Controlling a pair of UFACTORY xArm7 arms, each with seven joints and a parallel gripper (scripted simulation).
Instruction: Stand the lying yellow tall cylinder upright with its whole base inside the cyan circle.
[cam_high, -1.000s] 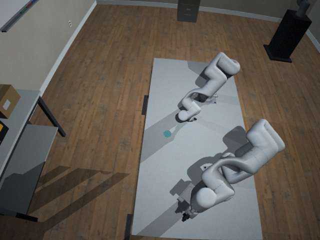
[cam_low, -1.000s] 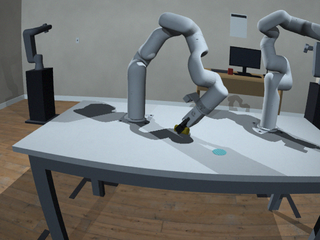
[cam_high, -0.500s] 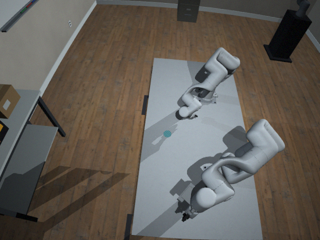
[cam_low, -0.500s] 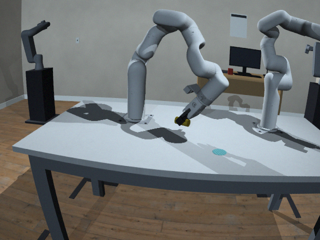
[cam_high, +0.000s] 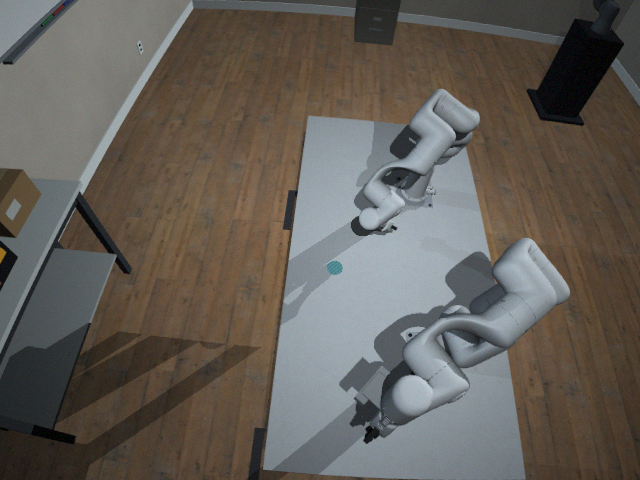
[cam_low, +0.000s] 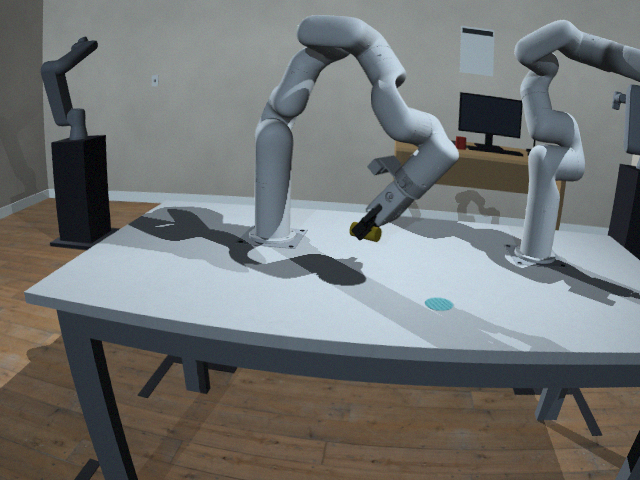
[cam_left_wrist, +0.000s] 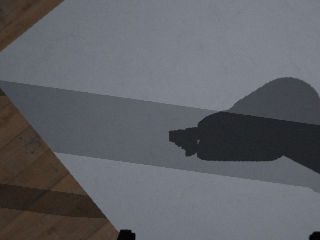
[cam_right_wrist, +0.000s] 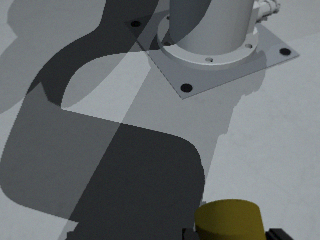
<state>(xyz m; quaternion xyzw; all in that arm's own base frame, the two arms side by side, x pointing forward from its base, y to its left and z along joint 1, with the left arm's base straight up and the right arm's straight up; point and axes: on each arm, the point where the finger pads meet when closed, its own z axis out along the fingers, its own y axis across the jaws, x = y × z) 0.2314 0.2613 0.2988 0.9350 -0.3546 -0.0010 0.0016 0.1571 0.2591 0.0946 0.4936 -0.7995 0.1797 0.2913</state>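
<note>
My right gripper is now 170 mm short of the cyan circle, 160 mm to the right of it and 90 mm above it. Also, from my right hand: yellow tall cylinder (10 mm below).
</note>
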